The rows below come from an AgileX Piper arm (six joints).
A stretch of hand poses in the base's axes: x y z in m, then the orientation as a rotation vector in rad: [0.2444, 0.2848, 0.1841, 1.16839, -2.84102, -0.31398]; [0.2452, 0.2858, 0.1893, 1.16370, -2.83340, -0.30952]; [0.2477, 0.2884, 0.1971, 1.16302, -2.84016, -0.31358]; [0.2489, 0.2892, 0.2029, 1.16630, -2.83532, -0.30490]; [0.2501, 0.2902, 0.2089, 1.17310, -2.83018, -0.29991]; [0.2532, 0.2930, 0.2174, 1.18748, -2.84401, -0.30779]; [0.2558, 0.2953, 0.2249, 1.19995, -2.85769, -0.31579]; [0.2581, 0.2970, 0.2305, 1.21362, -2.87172, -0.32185]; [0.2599, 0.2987, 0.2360, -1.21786, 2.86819, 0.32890]
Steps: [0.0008, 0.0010, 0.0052, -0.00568, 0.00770, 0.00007]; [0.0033, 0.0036, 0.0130, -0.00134, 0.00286, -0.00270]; [0.0045, 0.0044, 0.0188, -0.00766, 0.00429, 0.00100]; [0.0057, 0.0054, 0.0248, -0.01117, 0.00508, 0.00668]; [0.0088, 0.0082, 0.0333, -0.00005, -0.01131, 0.00977]; [0.0114, 0.0105, 0.0408, 0.01077, -0.02681, 0.01180]; [0.0137, 0.0122, 0.0464, 0.02062, -0.04344, 0.01437]; [0.0155, 0.0139, 0.0519, 0.03099, -0.05634, 0.01601]
